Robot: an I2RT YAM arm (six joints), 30 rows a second.
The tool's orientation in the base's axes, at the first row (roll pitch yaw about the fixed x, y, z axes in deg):
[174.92, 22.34, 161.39]
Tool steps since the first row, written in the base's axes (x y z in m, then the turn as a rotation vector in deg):
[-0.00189, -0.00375, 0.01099, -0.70, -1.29, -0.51]
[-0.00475, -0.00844, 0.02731, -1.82, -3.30, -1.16]
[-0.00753, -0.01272, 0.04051, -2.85, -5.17, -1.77]
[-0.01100, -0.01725, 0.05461, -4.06, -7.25, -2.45]
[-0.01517, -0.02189, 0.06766, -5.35, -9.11, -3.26]
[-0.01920, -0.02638, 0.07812, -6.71, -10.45, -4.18]
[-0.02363, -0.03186, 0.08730, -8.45, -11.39, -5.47]
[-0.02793, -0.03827, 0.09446, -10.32, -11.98, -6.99]
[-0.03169, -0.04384, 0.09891, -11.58, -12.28, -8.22]
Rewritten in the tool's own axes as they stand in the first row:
[-0.00363, -0.00322, -0.01072, 0.43, -1.47, 0.25]
[-0.00871, -0.00718, -0.02669, 1.06, -3.77, 0.49]
[-0.01255, -0.01098, -0.03977, 1.64, -5.90, 0.72]
[-0.01621, -0.01514, -0.05393, 2.35, -8.28, 0.95]
[-0.01888, -0.01970, -0.06740, 3.24, -10.49, 1.27]
[-0.02065, -0.02428, -0.07843, 4.39, -12.24, 1.64]
[-0.02187, -0.03003, -0.08840, 6.12, -13.74, 2.19]
[-0.02272, -0.03679, -0.09643, 8.17, -14.96, 2.89]
[-0.02276, -0.04282, -0.10178, 9.65, -15.71, 3.54]

